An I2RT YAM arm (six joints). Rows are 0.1 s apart.
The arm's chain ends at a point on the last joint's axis. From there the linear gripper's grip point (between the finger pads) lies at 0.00 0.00 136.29 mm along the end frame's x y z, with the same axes.
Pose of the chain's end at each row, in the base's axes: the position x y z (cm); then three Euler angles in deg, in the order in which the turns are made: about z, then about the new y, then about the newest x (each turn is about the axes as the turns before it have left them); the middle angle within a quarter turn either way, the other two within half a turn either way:
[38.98 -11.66 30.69 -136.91 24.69 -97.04]
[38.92 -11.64 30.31 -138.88 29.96 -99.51]
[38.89 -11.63 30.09 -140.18 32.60 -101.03]
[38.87 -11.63 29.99 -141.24 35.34 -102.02]
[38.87 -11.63 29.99 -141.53 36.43 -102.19]
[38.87 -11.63 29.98 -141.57 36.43 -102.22]
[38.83 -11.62 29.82 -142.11 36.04 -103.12]
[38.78 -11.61 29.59 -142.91 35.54 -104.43]
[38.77 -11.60 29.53 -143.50 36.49 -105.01]
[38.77 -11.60 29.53 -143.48 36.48 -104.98]
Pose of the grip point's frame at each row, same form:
[48.73 -21.06 29.17 -136.91 24.69 -97.04]
[48.61 -21.03 28.36 -138.88 29.96 -99.51]
[48.54 -21.00 27.89 -140.18 32.60 -101.03]
[48.50 -21.00 27.67 -141.24 35.34 -102.02]
[48.50 -21.00 27.67 -141.53 36.43 -102.19]
[48.49 -21.00 27.66 -141.57 36.43 -102.22]
[48.42 -20.98 27.32 -142.11 36.04 -103.12]
[48.31 -20.95 26.83 -142.91 35.54 -104.43]
[48.29 -20.93 26.69 -143.50 36.49 -105.01]
[48.29 -20.93 26.70 -143.48 36.48 -104.98]

